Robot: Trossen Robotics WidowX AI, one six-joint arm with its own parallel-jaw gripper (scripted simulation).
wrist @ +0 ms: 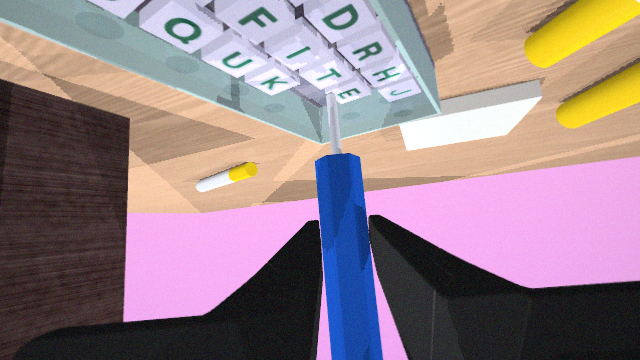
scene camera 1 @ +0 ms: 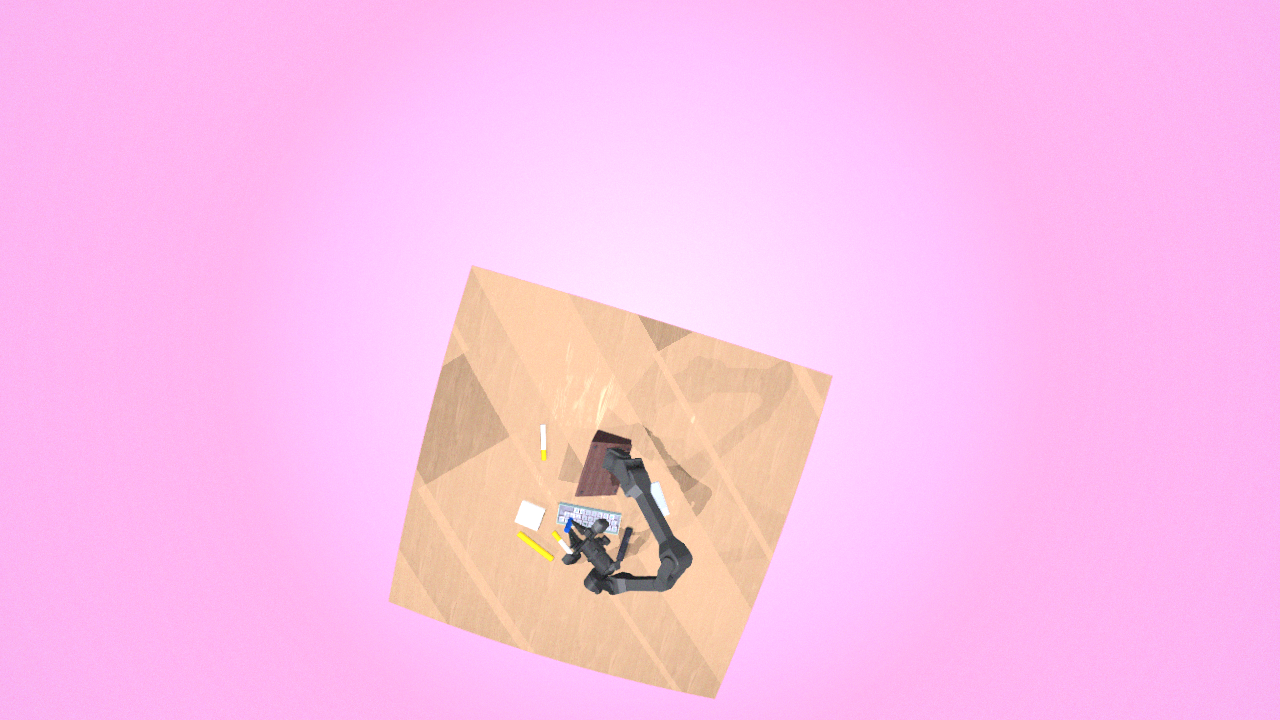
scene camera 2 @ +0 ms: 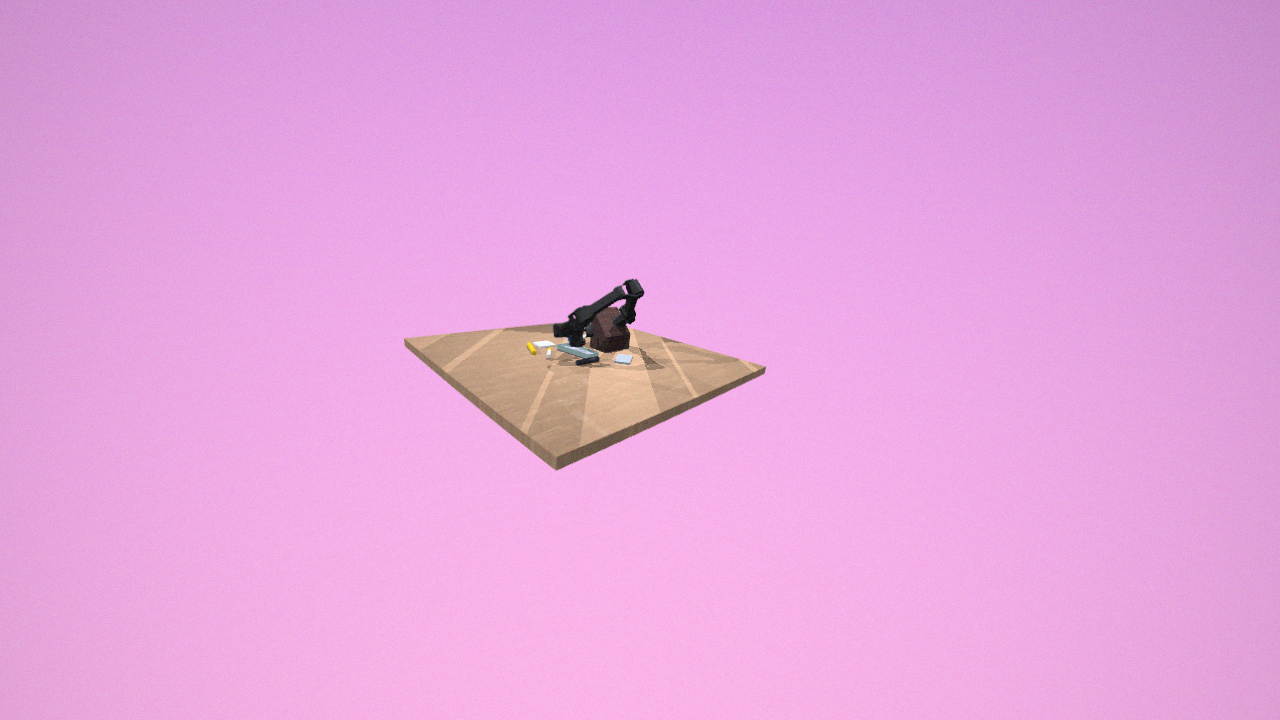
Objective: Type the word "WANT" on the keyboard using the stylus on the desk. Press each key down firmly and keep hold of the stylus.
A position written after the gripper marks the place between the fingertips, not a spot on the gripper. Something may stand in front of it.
Observation:
In view: the gripper (scene camera 1: 569, 522), a blue stylus (wrist: 350, 290), a yellow-and-white marker (wrist: 247, 170) and a white pad (wrist: 493, 113).
The gripper shows as well in the wrist view (wrist: 344, 228).

